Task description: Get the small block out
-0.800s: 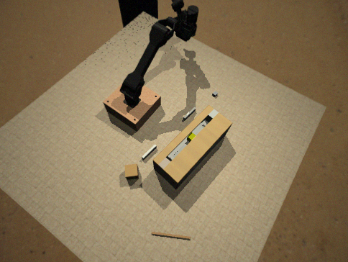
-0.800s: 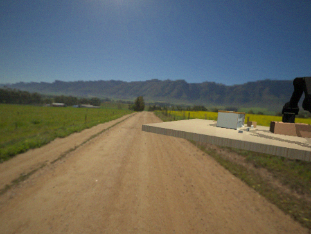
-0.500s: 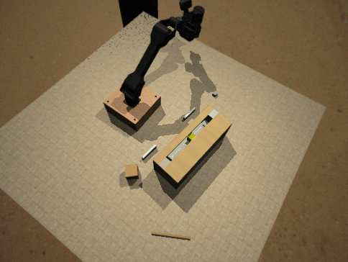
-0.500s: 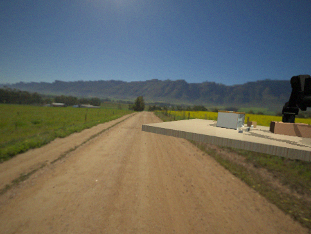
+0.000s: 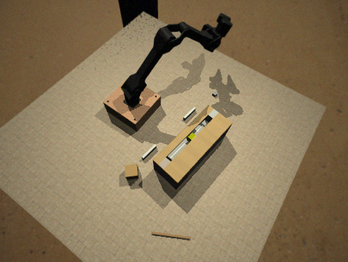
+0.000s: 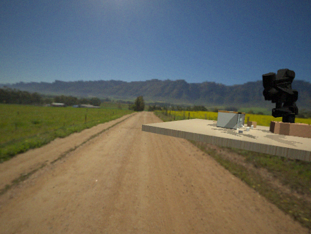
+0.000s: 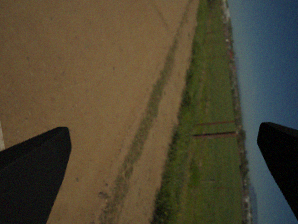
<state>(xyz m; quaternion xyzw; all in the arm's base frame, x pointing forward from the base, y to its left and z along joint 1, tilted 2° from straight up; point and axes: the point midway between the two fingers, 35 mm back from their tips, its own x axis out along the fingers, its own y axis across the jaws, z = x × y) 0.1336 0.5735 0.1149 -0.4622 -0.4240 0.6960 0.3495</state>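
Right now the yellow block is 230 mm ahead of my gripper tip, 600 mm to the right of it and 90 mm below it. Round my gripper tip: grey piece (180 mm ahead, 260 mm to the right, 170 mm below); then tan cube (90 mm ahead, 880 mm to the right, 150 mm below); then clear-fronted wooden box (220 mm ahead, 620 mm to the right, 120 mm below).
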